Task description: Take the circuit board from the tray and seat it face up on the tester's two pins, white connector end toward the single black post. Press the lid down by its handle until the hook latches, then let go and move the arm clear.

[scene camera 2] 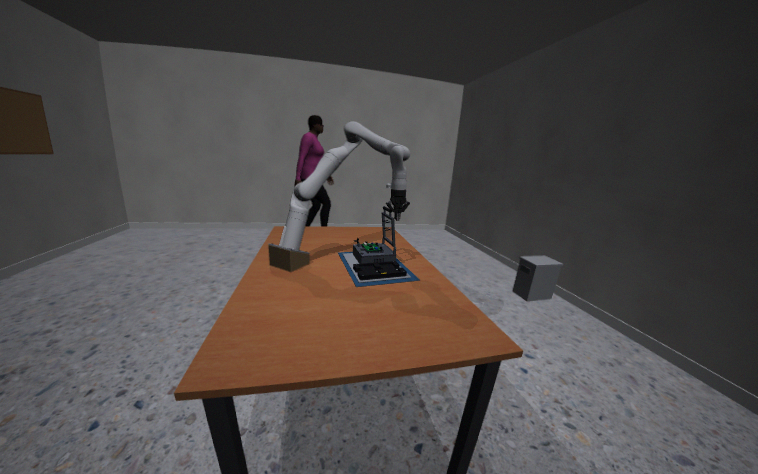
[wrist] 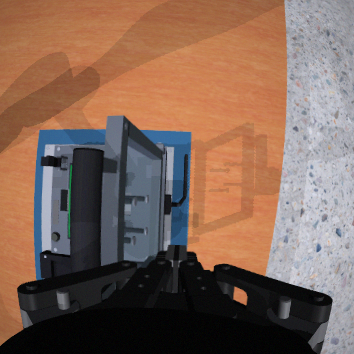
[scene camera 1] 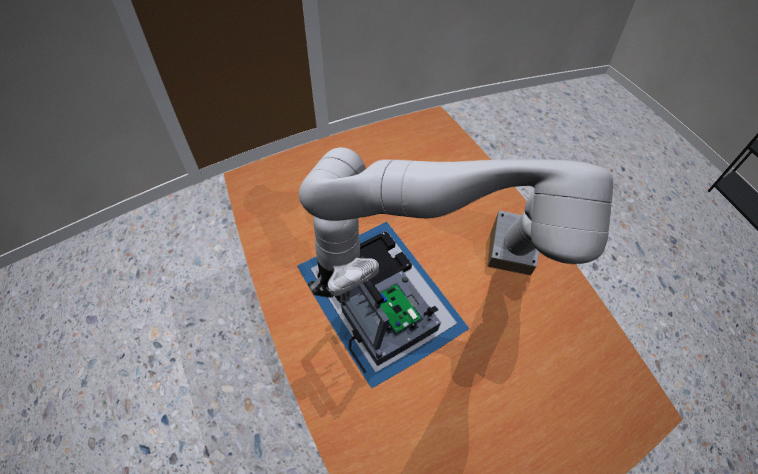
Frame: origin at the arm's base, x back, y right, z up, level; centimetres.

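Seen in the pictures: gripper, fingertip midpoint: (scene camera 2: 397, 220) (wrist: 176, 256) (scene camera 1: 341, 297); arm's base at its link origin: (scene camera 2: 289, 248) (scene camera 1: 519, 239).
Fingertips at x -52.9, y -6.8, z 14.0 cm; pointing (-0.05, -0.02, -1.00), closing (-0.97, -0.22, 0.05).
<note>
Pixels of each thing's middle, then the offset from my fingertips to it. "spot": a spot on its surface instead. Level surfaces: height alone.
- green circuit board at the middle of its body: (scene camera 1: 396, 307) (scene camera 2: 371, 246) dx +12.7, dy +0.2, dz -14.4 cm
- hook at the middle of its body: (wrist: 47, 160) (scene camera 1: 432, 310) dx +20.2, dy -4.2, dz -12.9 cm
- black tray at a spot on its surface: (scene camera 2: 363, 275) spot: dx +18.3, dy +25.4, dz -19.2 cm
- blue-bordered mat at its surface level: dz -21.8 cm
- bent black rod at a spot on its surface: (wrist: 186, 175) spot: dx -0.4, dy -7.6, dz -21.3 cm
The green circuit board (scene camera 1: 398, 307) (scene camera 2: 371, 246) lies face up on the grey tester (scene camera 1: 410, 341) (scene camera 2: 365, 257), its white connector toward the lower right in scene camera 1. A green strip of the board (wrist: 70, 210) shows beside the handle in the wrist view. Whether the pins are engaged cannot be told. The lid (scene camera 1: 381, 335) (scene camera 2: 393, 240) (wrist: 115, 185) stands upright, with its black handle (scene camera 1: 370, 291) (wrist: 87, 200) at the top. My gripper (scene camera 2: 398, 216) (wrist: 176, 256) is shut and empty, near the lid's top on its outer side. Contact cannot be told. The hook (scene camera 1: 431, 310) (wrist: 50, 161) is apart from the lid.
The black tray (scene camera 1: 375, 260) (scene camera 2: 363, 275) holds no board and lies beside the tester. Both are on a blue-bordered mat (scene camera 1: 457, 328) (wrist: 55, 136). A bent black rod (wrist: 186, 175) is on the lid's outer side. A person (scene camera 2: 310, 162) stands beyond the table.
</note>
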